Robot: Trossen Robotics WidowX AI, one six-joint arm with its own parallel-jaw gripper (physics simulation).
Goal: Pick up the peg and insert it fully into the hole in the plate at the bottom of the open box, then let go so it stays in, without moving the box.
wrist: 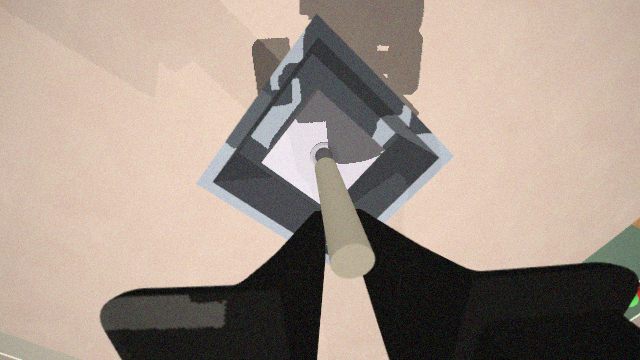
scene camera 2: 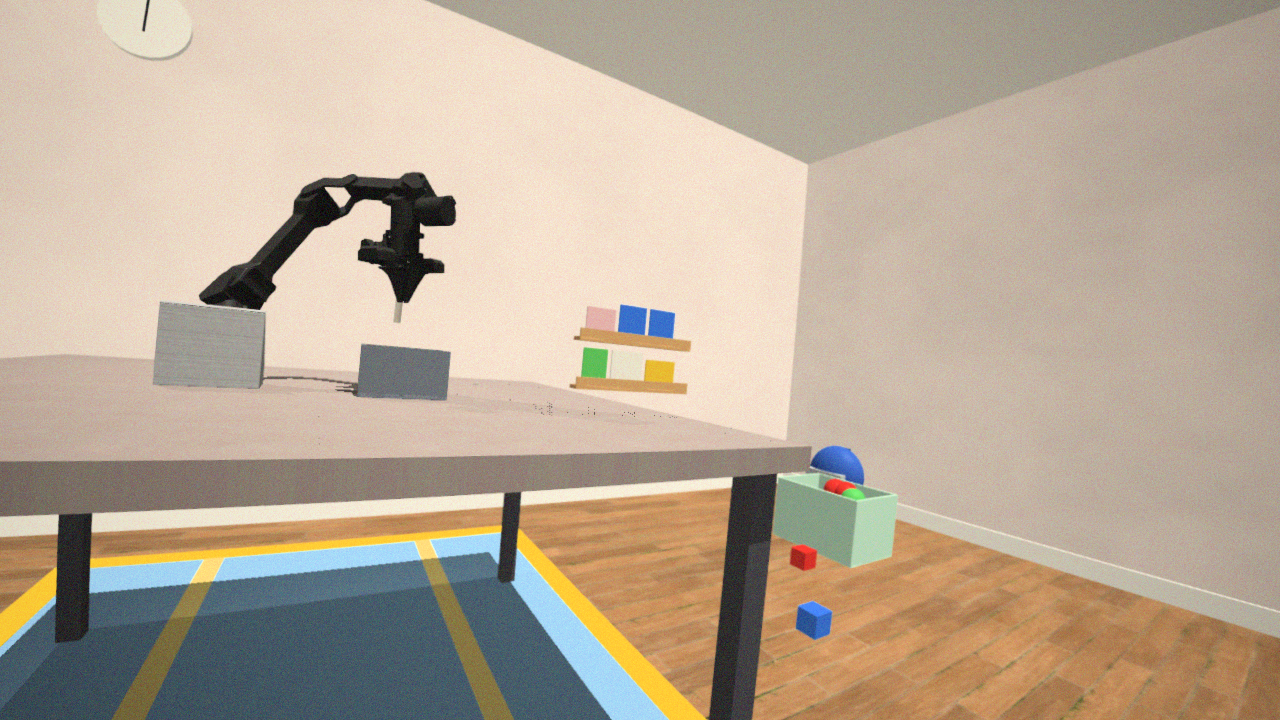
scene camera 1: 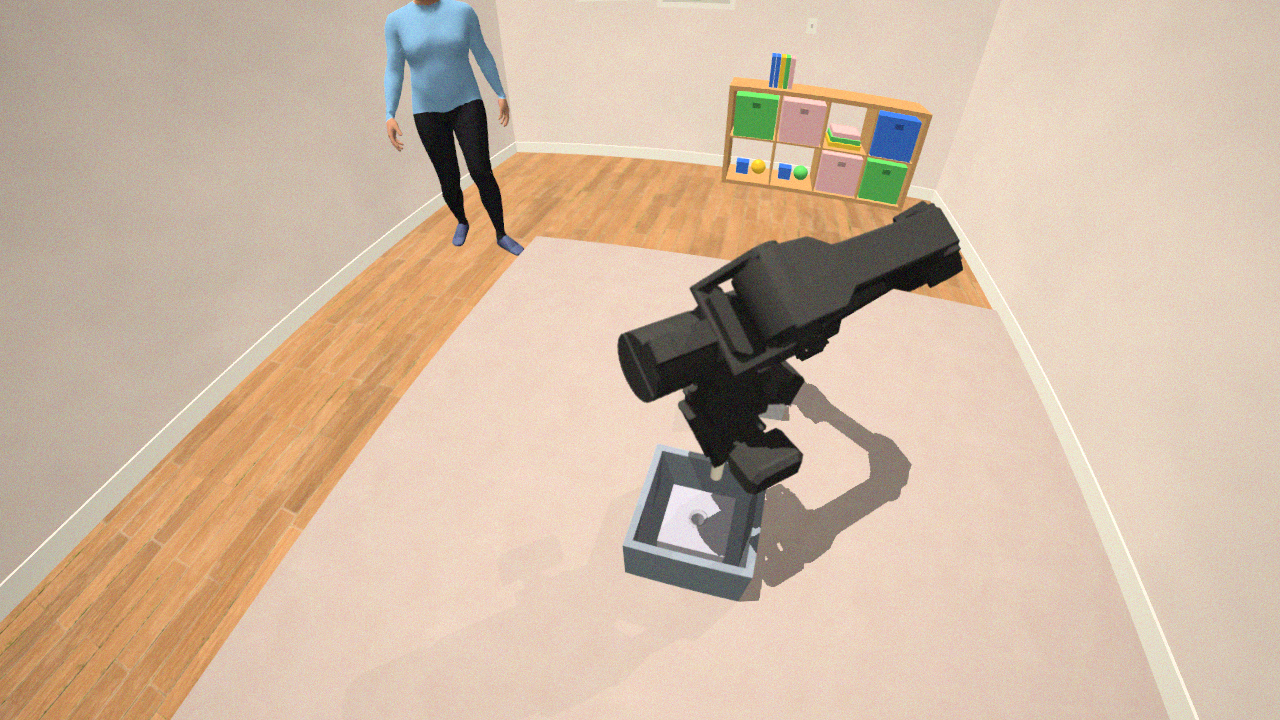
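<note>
A beige round peg is held nearly upright. My gripper is shut on it and holds it above the open box. The peg's lower end hangs above the box's rim in the second scene view. The grey-blue open box stands on the table, with a pale plate at its bottom. The plate's round hole shows just beyond the peg's lower end in the wrist view, partly covered by it. In the first scene view the fingertips are hidden behind arm parts.
The arm's base stands on a grey block on the table, left of the box in the second scene view. The box's walls surround the plate. A person and a low shelf unit are in the background.
</note>
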